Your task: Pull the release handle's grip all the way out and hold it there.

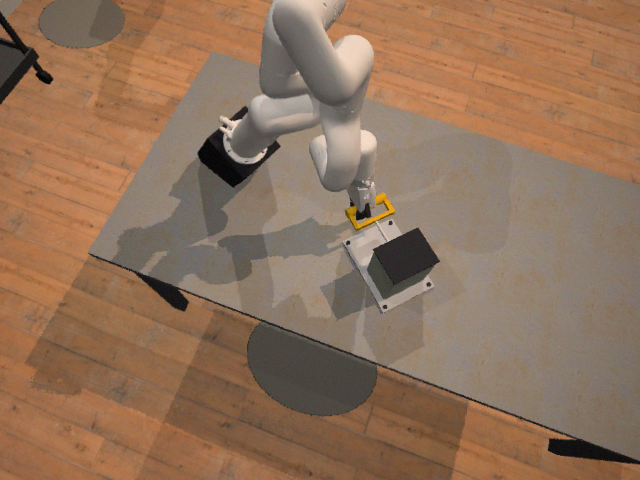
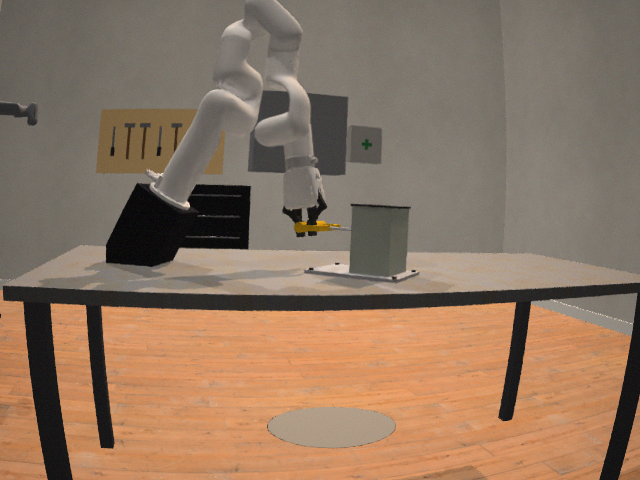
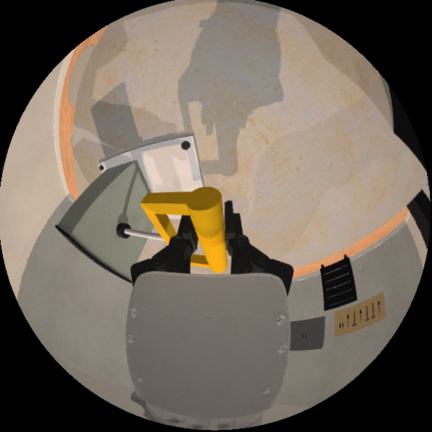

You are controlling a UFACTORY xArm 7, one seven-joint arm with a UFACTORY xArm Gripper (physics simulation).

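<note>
The yellow release handle is a rectangular frame with a round grip bar, level above the table. A thin light rod joins it to the side of a grey-green box with a black top. The handle stands apart from the box, with a stretch of rod showing between them. My gripper points down and is shut on the round grip bar, one black finger on each side. The fingers hide part of the frame.
The box stands on a white base plate with dark bolts at its corners. The plate lies on the grey table. The arm's black base block stands at the table's other end.
</note>
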